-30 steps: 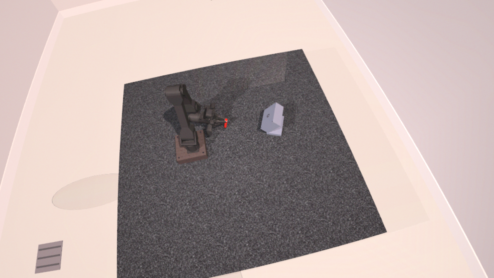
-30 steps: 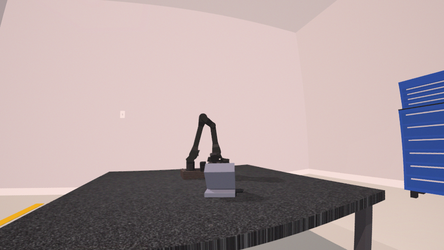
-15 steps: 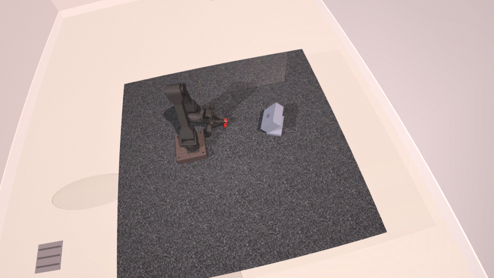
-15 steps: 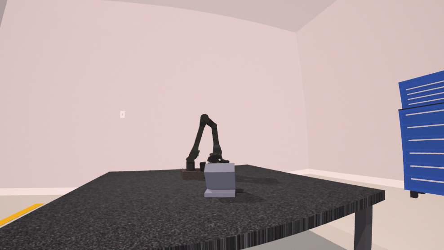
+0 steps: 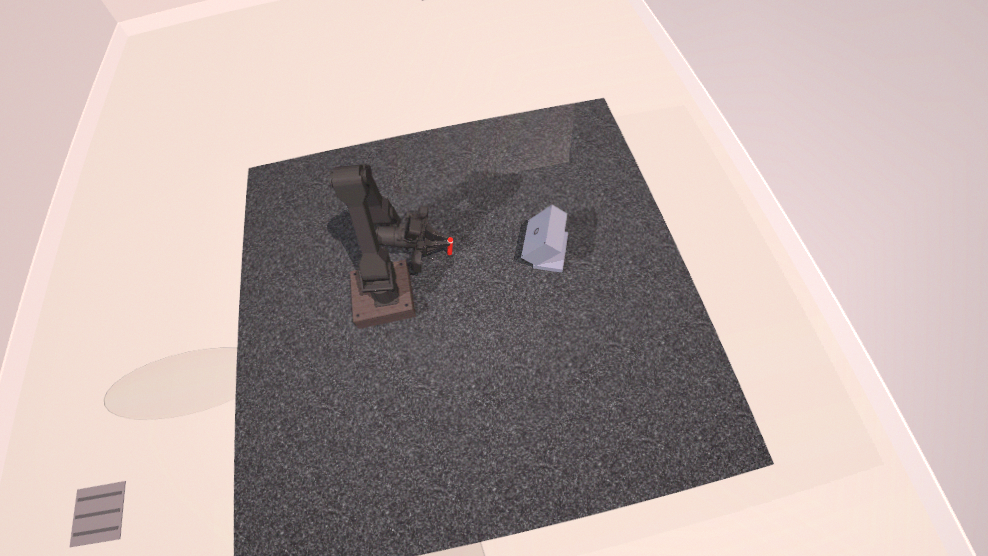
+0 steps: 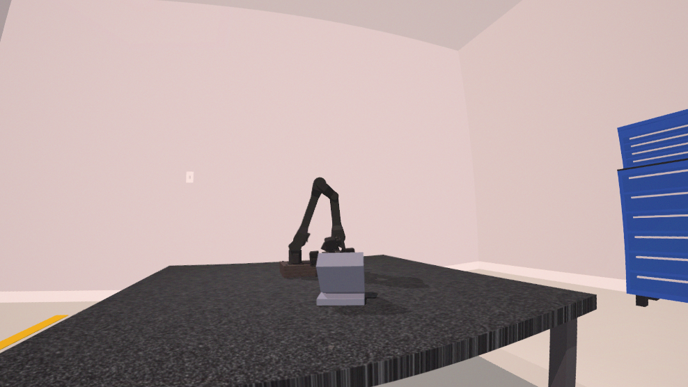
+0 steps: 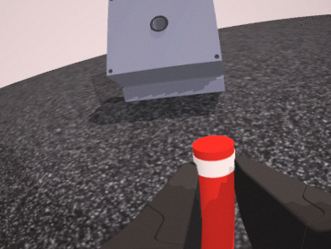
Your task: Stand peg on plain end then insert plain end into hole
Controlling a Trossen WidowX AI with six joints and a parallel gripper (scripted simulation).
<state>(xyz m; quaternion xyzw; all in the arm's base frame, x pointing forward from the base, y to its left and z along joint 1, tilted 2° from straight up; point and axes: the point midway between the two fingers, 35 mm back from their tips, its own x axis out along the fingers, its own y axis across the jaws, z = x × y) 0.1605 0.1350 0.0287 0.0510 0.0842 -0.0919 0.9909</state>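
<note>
Now: the red peg 1 cm below my gripper tip. Also, from my gripper tip: grey sloped panel 26 cm ahead, 3 cm to the right, 1 cm above.
</note>
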